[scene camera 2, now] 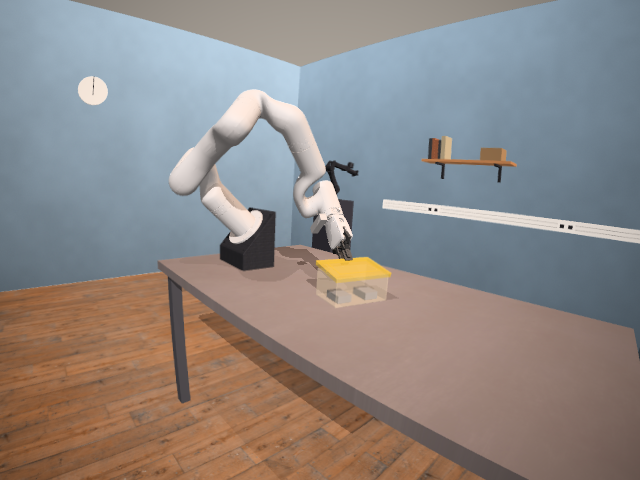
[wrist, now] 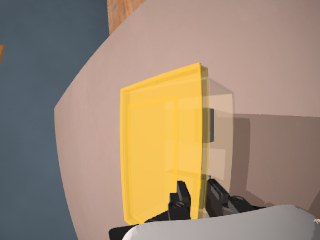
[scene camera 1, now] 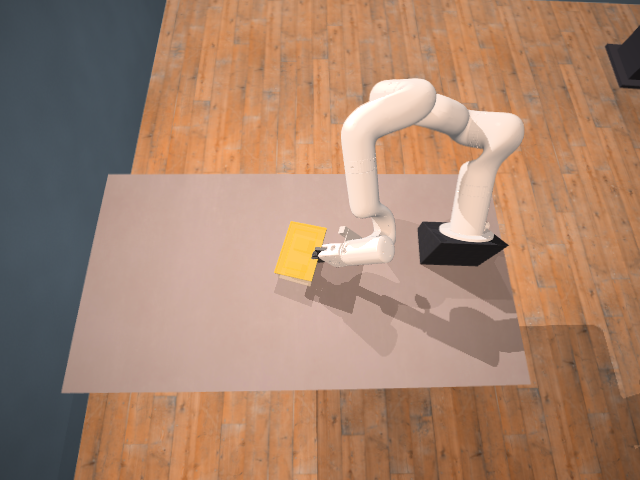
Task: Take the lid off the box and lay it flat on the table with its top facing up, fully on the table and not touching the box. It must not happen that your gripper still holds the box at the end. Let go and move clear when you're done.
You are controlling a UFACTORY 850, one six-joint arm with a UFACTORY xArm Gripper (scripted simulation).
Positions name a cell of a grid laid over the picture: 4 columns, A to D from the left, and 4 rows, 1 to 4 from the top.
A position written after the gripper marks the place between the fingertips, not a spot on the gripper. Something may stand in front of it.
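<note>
Yellow lid (scene camera 1: B3), (scene camera 2: C3), (wrist: C3). Clear box (scene camera 2: C3), (wrist: C2). Gripper (scene camera 2: C3), (wrist: C4).
</note>
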